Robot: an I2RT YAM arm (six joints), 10 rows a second.
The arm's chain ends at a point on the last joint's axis. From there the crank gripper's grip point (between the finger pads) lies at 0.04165 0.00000 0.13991 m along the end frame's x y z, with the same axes.
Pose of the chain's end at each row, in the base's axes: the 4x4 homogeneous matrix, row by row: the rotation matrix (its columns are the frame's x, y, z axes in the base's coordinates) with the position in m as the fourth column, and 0 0 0 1 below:
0.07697 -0.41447 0.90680 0.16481; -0.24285 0.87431 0.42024 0.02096; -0.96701 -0.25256 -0.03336 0.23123; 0 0 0 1
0.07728 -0.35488 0.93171 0.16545; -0.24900 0.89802 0.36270 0.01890; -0.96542 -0.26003 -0.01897 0.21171; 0 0 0 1
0.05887 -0.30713 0.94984 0.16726; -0.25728 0.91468 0.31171 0.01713; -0.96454 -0.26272 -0.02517 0.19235; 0 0 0 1
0.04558 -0.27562 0.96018 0.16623; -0.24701 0.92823 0.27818 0.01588; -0.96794 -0.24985 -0.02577 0.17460; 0 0 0 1
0.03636 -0.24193 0.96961 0.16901; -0.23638 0.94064 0.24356 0.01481; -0.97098 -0.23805 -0.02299 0.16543; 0 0 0 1
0.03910 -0.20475 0.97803 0.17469; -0.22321 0.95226 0.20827 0.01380; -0.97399 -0.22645 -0.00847 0.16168; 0 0 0 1
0.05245 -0.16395 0.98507 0.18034; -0.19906 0.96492 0.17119 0.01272; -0.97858 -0.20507 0.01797 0.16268; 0 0 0 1
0.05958 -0.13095 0.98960 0.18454; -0.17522 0.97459 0.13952 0.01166; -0.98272 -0.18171 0.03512 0.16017; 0 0 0 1
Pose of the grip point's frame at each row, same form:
0.07697 -0.41447 0.90680 0.29489; -0.24285 0.87431 0.42024 0.06964; -0.96701 -0.25256 -0.03336 0.18629; 0 0 0 1
0.07728 -0.35488 0.93171 0.29902; -0.24900 0.89802 0.36270 0.05927; -0.96542 -0.26003 -0.01897 0.16885; 0 0 0 1
0.05887 -0.30713 0.94984 0.30260; -0.25728 0.91468 0.31171 0.05003; -0.96454 -0.26272 -0.02517 0.14866; 0 0 0 1
0.04558 -0.27562 0.96018 0.30247; -0.24701 0.92823 0.27818 0.04451; -0.96794 -0.24985 -0.02577 0.13068; 0 0 0 1
0.03636 -0.24193 0.96961 0.30618; -0.23638 0.94064 0.24356 0.03904; -0.97098 -0.23805 -0.02299 0.12177; 0 0 0 1
0.03910 -0.20475 0.97803 0.31315; -0.22321 0.95226 0.20827 0.03364; -0.97399 -0.22645 -0.00847 0.11993; 0 0 0 1
0.05245 -0.16395 0.98507 0.32035; -0.19906 0.96492 0.17119 0.02838; -0.97858 -0.20507 0.01797 0.12444; 0 0 0 1
0.05958 -0.13095 0.98960 0.32548; -0.17522 0.97459 0.13952 0.02388; -0.98272 -0.18171 0.03512 0.12415; 0 0 0 1

